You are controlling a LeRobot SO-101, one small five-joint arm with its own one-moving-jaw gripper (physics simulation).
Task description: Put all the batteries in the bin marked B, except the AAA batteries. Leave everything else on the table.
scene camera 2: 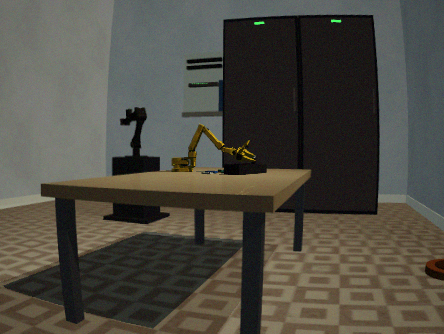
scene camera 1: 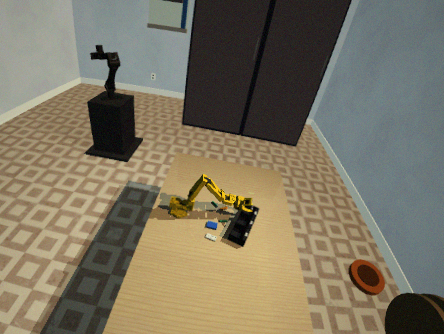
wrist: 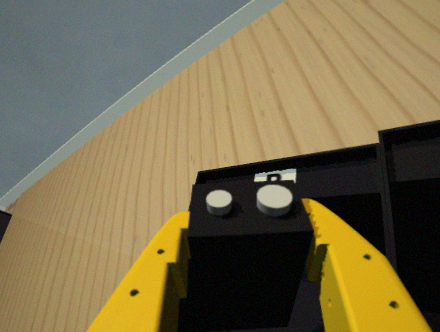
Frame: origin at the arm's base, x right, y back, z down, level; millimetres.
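Seen in the pictures: hand at its tool point: (scene camera 2: 255, 157) (scene camera 1: 251, 205) (wrist: 194, 228); arm's base at its link origin: (scene camera 2: 186, 171) (scene camera 1: 183, 211).
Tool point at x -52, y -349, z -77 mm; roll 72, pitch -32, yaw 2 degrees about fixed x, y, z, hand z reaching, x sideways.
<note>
Offsets run from my tool point to a thing's top centre. "*": to the spot under its first point. Level surfaces: height alone.
My gripper (scene camera 1: 250, 204) (scene camera 2: 254, 158) (wrist: 247, 212) is shut on a black block-shaped 9V battery @(dx +5, dy +6, dz -10 mm) (wrist: 250, 212), its two round pale terminals facing the wrist camera. The jaws press on both its sides, and it sits slightly askew. The battery is over bin B @(* dx +35, dy -25, dz +42 mm) (wrist: 335, 172), at the end of the black bin row @(* dx +206, dy +51, dz +64 mm) (scene camera 1: 239, 243) (scene camera 2: 245, 169); it partly covers the B label @(dx +11, dy -32, dz +42 mm) (wrist: 287, 175). Its lower end shows against the dark bin, so its exact height there is unclear. Small green items @(dx -34, dy +191, dz +67 mm) (scene camera 1: 215, 204) @(dx +76, dy +133, dz +67 mm) (scene camera 1: 222, 220) and an orange item @(dx -9, dy +144, dz +63 mm) (scene camera 1: 224, 208) lie near the arm; their types are too small to tell.
A blue block @(dx +117, dy +190, dz +67 mm) (scene camera 1: 212, 225) and a white item @(dx +189, dy +187, dz +70 mm) (scene camera 1: 210, 237) lie on the table @(dz +77 mm) (scene camera 1: 200, 285) (scene camera 2: 165, 185) beside the bin row. A divider @(* dx +45, dy -3, dz +30 mm) (wrist: 386, 200) separates bin B from the neighbouring compartment. A dark arm on a pedestal (scene camera 1: 112, 122) (scene camera 2: 136, 185) stands beyond the table.
</note>
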